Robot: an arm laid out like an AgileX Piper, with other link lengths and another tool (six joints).
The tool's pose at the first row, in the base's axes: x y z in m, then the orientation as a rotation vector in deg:
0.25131, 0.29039, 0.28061, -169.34, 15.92, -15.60
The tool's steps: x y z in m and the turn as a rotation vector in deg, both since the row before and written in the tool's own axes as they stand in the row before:
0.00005, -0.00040, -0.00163, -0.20, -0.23, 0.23
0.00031, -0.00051, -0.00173, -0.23, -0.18, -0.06
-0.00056, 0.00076, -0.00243, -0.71, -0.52, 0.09
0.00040, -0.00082, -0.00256, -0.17, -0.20, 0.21
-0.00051, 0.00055, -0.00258, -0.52, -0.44, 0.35
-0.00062, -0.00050, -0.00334, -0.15, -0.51, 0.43
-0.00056, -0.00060, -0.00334, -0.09, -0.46, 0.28
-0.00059, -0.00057, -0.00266, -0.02, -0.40, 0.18
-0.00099, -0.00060, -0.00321, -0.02, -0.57, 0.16
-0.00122, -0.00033, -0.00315, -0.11, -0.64, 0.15
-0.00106, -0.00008, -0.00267, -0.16, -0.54, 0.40
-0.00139, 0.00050, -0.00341, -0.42, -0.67, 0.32
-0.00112, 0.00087, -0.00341, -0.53, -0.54, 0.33
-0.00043, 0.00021, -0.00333, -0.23, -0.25, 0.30
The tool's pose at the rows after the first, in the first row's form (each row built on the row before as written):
0.25111, 0.29054, 0.28227, -169.50, 16.27, -15.22
0.25117, 0.29073, 0.28409, -169.75, 16.21, -14.94
0.25004, 0.28977, 0.28624, -170.45, 16.43, -14.11
0.25012, 0.29017, 0.28893, -170.58, 16.75, -13.78
0.24908, 0.28942, 0.29129, -171.03, 17.33, -13.04
0.24803, 0.28965, 0.29455, -171.09, 17.94, -12.22
0.24709, 0.28997, 0.29784, -171.12, 18.32, -11.49
0.24625, 0.29034, 0.30047, -171.10, 18.55, -10.87
0.24497, 0.29076, 0.30360, -171.08, 18.73, -10.00
0.24345, 0.29098, 0.30663, -171.15, 18.90, -9.01
0.24212, 0.29098, 0.30918, -171.21, 19.46, -8.14
0.24029, 0.29041, 0.31237, -171.53, 19.94, -7.05
0.23869, 0.28944, 0.31555, -171.96, 20.46, -6.13
0.23795, 0.28898, 0.31880, -172.11, 20.92, -5.69

